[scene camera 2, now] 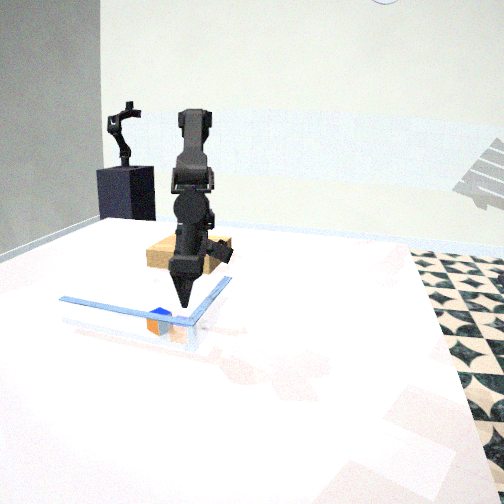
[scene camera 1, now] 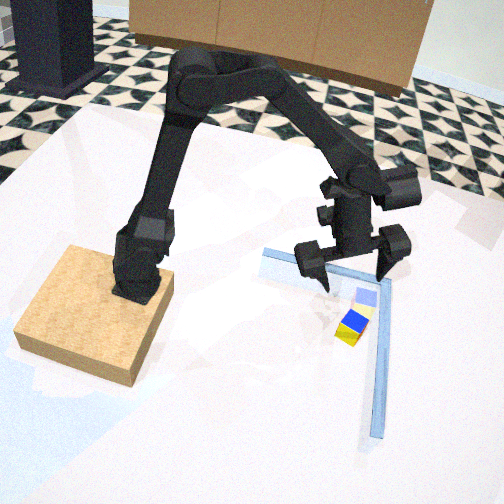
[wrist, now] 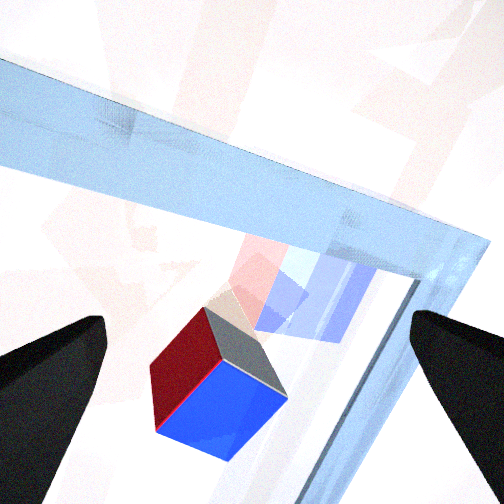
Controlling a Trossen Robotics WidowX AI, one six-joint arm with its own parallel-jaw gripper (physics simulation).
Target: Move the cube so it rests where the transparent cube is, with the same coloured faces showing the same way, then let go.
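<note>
The cube (wrist: 215, 385) lies on the white table, showing blue, red and grey faces in the wrist view; in scene camera 1 it (scene camera 1: 351, 326) shows blue on top and yellow at the side. The transparent cube (wrist: 300, 290) sits just beyond it, touching or nearly so, in the inner corner of the light-blue L-shaped rail (scene camera 1: 378, 340). My gripper (scene camera 1: 352, 274) hangs above the cube, open and empty, with one dark finger on each side in the wrist view. In scene camera 2 the gripper (scene camera 2: 184, 296) points straight down over the cube (scene camera 2: 157, 320).
The light-blue rail (wrist: 230, 175) borders the target on two sides. The arm's wooden base block (scene camera 1: 95, 310) stands at the left. A dark cabinet (scene camera 2: 127, 192) and a wooden wall unit (scene camera 1: 280, 30) stand beyond the table.
</note>
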